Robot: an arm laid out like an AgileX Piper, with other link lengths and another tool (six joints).
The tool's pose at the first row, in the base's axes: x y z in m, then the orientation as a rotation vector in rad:
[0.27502 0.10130 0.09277 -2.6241 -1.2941 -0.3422]
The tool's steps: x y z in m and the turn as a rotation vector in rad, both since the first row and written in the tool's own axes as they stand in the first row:
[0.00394 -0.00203 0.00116 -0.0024 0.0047 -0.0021]
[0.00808 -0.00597 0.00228 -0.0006 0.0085 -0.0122]
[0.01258 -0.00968 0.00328 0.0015 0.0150 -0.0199]
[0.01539 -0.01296 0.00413 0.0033 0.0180 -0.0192]
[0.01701 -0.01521 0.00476 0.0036 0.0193 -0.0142]
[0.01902 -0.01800 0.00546 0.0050 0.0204 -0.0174]
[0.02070 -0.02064 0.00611 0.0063 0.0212 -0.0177]
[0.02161 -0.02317 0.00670 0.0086 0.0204 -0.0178]
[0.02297 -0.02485 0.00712 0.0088 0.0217 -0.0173]
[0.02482 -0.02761 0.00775 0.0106 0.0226 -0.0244]
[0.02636 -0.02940 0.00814 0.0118 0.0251 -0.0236]
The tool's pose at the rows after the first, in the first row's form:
[0.27587 0.10580 0.09295 -2.6225 -1.2959 -0.3503]
[0.27530 0.11158 0.09337 -2.6134 -1.3081 -0.3553]
[0.27512 0.11746 0.09399 -2.6040 -1.3161 -0.3632]
[0.27427 0.12177 0.09424 -2.6014 -1.3139 -0.3655]
[0.27351 0.12451 0.09427 -2.6033 -1.3067 -0.3662]
[0.27255 0.12789 0.09438 -2.5998 -1.3104 -0.3670]
[0.27152 0.13091 0.09444 -2.5982 -1.3103 -0.3671]
[0.27011 0.13327 0.09433 -2.5966 -1.3103 -0.3644]
[0.26962 0.13542 0.09444 -2.5961 -1.3092 -0.3658]
[0.26859 0.13863 0.09458 -2.5901 -1.3181 -0.3667]
[0.26812 0.14097 0.09478 -2.5883 -1.3161 -0.3688]

